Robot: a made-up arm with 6 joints. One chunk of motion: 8 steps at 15 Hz.
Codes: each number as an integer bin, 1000 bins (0 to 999) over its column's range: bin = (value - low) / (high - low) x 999, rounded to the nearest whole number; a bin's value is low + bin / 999 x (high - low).
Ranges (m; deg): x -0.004..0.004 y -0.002..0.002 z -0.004..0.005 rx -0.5..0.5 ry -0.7..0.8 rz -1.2..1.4
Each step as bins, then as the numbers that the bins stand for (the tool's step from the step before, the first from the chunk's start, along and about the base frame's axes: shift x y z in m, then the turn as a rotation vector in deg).
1 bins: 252 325 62 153 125 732
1 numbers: -0.00198 -0.00070 -0.00344 -0.347 -0.512 0.705
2 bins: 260 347 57 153 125 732
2 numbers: -0.00192 -0.00061 -0.00349 -0.347 -0.512 0.705
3 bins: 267 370 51 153 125 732
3 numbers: -0.00186 -0.00052 -0.00354 -0.347 -0.512 0.705
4 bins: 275 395 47 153 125 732
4 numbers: -0.00180 -0.00042 -0.00358 -0.347 -0.512 0.705
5 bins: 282 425 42 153 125 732
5 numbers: -0.00174 -0.00030 -0.00362 -0.347 -0.512 0.705
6 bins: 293 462 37 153 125 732
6 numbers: -0.00165 -0.00015 -0.00367 -0.347 -0.512 0.705
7 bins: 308 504 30 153 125 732
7 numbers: -0.00153 0.00002 -0.00373 -0.347 -0.512 0.705
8 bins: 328 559 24 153 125 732
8 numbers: -0.00137 0.00024 -0.00378 -0.347 -0.512 0.705
